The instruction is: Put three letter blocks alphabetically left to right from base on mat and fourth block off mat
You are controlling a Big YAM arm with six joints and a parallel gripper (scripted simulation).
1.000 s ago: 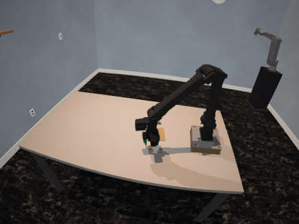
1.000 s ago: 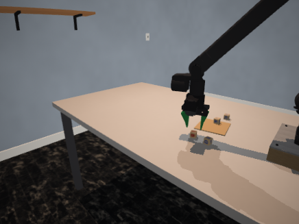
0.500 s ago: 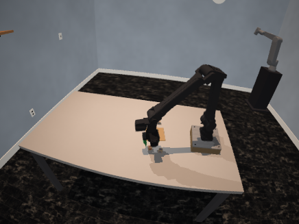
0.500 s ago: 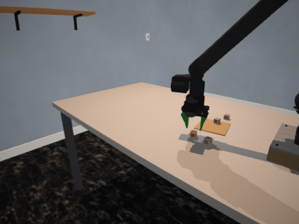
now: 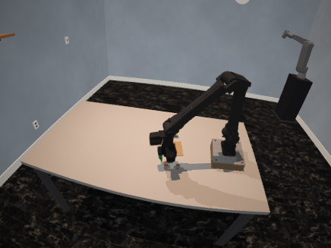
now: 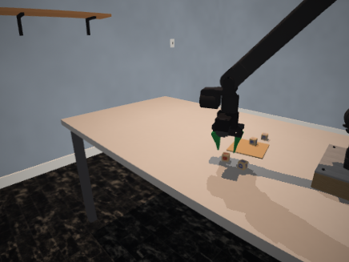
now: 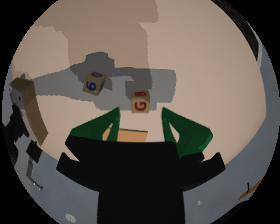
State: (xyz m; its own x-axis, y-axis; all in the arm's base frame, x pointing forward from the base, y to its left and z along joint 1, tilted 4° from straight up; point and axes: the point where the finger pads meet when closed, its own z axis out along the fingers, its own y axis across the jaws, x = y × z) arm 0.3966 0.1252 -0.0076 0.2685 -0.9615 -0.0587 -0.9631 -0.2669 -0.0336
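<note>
The mat lies 2 cm behind my hand, 15 cm to the right of it and 4 cm below it.
</note>
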